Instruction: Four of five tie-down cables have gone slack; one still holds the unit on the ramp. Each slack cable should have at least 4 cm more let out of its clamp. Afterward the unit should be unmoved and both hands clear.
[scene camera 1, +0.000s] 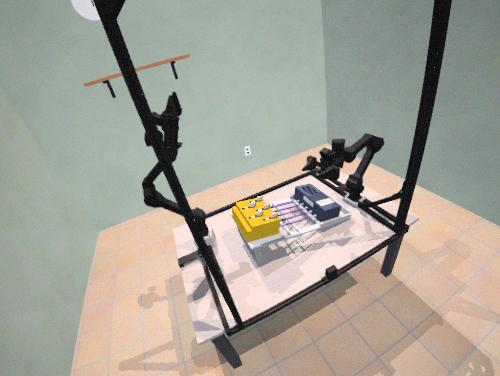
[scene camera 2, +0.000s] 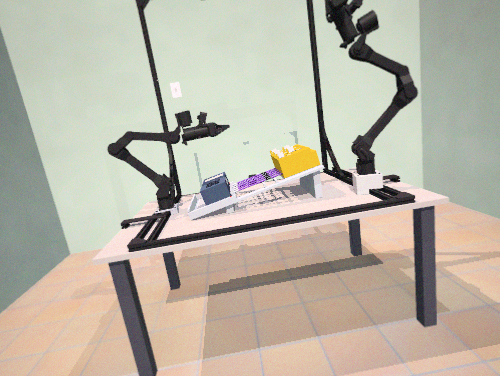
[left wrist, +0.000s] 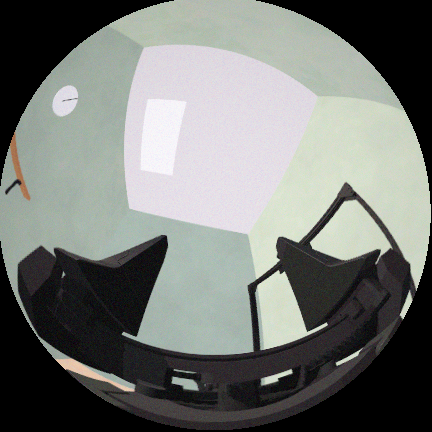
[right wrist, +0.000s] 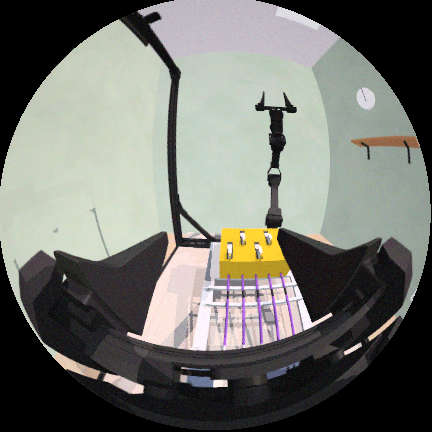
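A yellow clamp block (scene camera 1: 262, 231) (scene camera 2: 300, 160) (right wrist: 250, 269) with several white levers sits at the ramp's (scene camera 1: 300, 231) (right wrist: 202, 325) high end. Purple cables (scene camera 2: 255, 179) (right wrist: 243, 320) run from it towards the dark blue unit (scene camera 1: 328, 206) (scene camera 2: 215, 189) near the low end. Which cables are slack cannot be told. My left gripper (scene camera 1: 174, 95) (left wrist: 223, 242) (right wrist: 273, 90) is open and empty, pointing up high above its base; its tips are cut off in scene camera 2. My right gripper (scene camera 1: 311, 169) (scene camera 2: 228, 127) (right wrist: 224, 235) is open and empty, above the unit's end, facing the block.
Black frame posts (scene camera 1: 430, 100) (scene camera 2: 317, 75) rise beside the table (scene camera 1: 300, 280) (scene camera 2: 320, 206), and black rails (scene camera 2: 275, 221) run along its edges. A small black box (scene camera 1: 331, 272) sits on a rail. A wooden shelf (scene camera 1: 160, 63) (right wrist: 385, 141) hangs on the wall.
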